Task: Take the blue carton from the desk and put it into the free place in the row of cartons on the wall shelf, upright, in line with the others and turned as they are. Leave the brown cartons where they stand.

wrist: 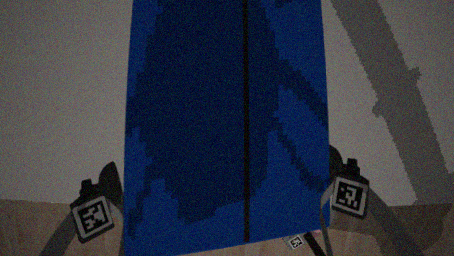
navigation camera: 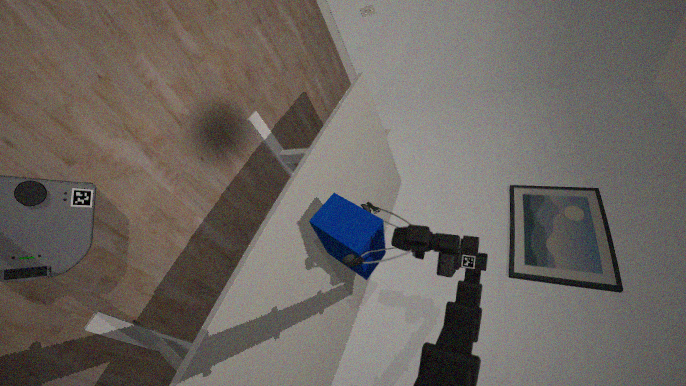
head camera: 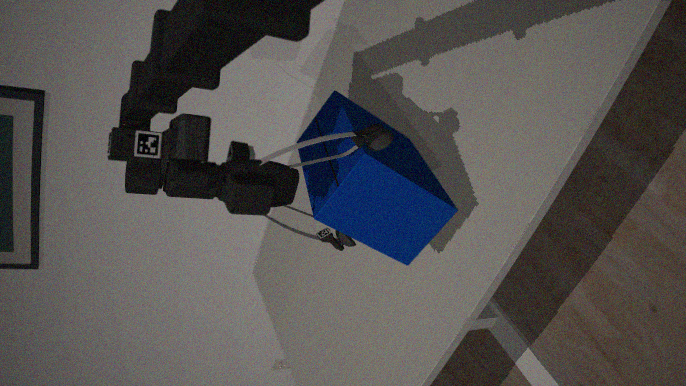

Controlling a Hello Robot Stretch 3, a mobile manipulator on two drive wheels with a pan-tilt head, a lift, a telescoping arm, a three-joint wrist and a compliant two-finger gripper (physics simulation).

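Where they show: gripper, fingertip midpoint: [navigation camera: 352, 232] [head camera: 372, 189]; robot's base, origin of the base link: [navigation camera: 31, 192].
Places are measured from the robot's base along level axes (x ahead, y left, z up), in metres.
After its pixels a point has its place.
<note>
The blue carton [head camera: 385, 207] @(x -0.002, y -0.613, z 0.890 m) [navigation camera: 345, 222] @(x 0.003, y -0.615, z 0.885 m) [wrist: 200, 125] is between the two fingers of my gripper [head camera: 360, 188] @(x -0.026, y -0.638, z 0.898 m) [navigation camera: 362, 233] @(x -0.026, y -0.638, z 0.898 m) [wrist: 223, 172] @(x -0.026, y -0.638, z 0.898 m), which is shut on it with one fingertip at each side. In the wrist view a dark line runs down the carton's near face. The carton's shadow is set off from it on the desk [head camera: 380, 310] @(x 0.204, y -0.846, z 0.720 m) [navigation camera: 350, 145] @(x 0.298, y -0.885, z 0.720 m), so it appears to hang a little above the top. The far fingertip is partly hidden by the carton in the head view. The wall shelf and the brown cartons do not show.
The wall stands close behind the wrist, with a framed picture [head camera: 36, 200] @(x 0.032, y -1.458, z 1.375 m) [navigation camera: 560, 235] @(x -0.020, y -1.421, z 1.596 m) on it. My arm [head camera: 225, 45] @(x -0.086, y -0.313, z 1.222 m) [navigation camera: 450, 340] @(x -0.086, y -0.294, z 1.221 m) reaches along the wall. Desk legs [head camera: 537, 367] [navigation camera: 262, 127] stand under the desk's front edge. My base [navigation camera: 55, 235] @(x -0.124, y -0.067, z 0.160 m) is on the wooden floor.
</note>
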